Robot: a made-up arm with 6 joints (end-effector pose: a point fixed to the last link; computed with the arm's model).
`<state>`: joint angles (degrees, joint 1 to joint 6).
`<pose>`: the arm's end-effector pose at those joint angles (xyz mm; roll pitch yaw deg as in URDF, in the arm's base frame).
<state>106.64 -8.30 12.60 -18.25 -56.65 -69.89</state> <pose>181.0 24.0 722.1 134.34 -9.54 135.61</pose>
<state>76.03 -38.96 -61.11 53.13 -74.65 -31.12</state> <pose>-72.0 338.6 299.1 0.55 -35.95 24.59</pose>
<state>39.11 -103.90 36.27 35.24 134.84 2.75</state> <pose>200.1 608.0 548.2 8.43 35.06 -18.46</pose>
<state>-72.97 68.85 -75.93 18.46 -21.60 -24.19</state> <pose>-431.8 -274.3 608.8 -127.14 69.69 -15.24</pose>
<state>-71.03 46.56 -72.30 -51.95 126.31 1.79</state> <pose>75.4 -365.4 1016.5 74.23 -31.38 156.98</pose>
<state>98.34 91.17 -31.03 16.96 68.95 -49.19</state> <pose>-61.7 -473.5 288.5 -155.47 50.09 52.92</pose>
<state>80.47 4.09 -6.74 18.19 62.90 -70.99</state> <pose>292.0 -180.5 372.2 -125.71 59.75 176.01</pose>
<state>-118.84 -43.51 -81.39 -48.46 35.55 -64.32</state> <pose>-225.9 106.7 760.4 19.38 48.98 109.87</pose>
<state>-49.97 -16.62 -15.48 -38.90 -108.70 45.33</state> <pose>185.7 30.6 97.5 -3.56 -18.60 -53.48</pose>
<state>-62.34 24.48 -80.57 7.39 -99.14 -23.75</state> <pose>-411.5 -299.0 363.0 -133.03 -12.83 -60.11</pose>
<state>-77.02 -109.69 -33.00 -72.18 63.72 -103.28</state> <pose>-220.4 93.6 455.2 -125.77 8.25 55.53</pose>
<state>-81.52 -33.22 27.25 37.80 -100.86 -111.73</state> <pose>-238.1 -75.4 298.5 -1.49 51.98 120.43</pose>
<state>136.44 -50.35 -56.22 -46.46 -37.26 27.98</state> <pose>-70.9 404.8 643.5 -174.64 -8.99 -136.74</pose>
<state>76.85 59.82 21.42 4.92 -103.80 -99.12</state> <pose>72.3 -237.3 656.3 162.93 -44.02 18.00</pose>
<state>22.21 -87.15 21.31 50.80 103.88 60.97</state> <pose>377.2 340.3 -54.7 -23.36 14.67 -102.55</pose>
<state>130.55 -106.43 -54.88 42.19 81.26 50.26</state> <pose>343.3 347.9 -29.8 -12.96 -3.70 -78.52</pose>
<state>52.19 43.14 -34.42 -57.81 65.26 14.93</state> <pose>-56.7 -704.9 444.1 -133.16 63.24 38.81</pose>
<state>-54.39 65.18 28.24 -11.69 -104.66 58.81</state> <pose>-357.7 -145.2 122.7 -28.99 39.27 14.23</pose>
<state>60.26 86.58 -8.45 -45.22 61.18 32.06</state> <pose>-357.7 -594.8 765.9 -174.96 73.29 -40.47</pose>
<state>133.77 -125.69 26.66 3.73 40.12 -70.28</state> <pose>-277.6 228.6 465.6 -75.90 47.55 4.01</pose>
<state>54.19 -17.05 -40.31 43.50 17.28 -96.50</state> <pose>47.6 -54.5 224.9 -155.47 -25.61 128.34</pose>
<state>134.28 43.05 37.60 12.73 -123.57 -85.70</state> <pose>12.4 -207.6 780.1 70.09 -69.80 142.90</pose>
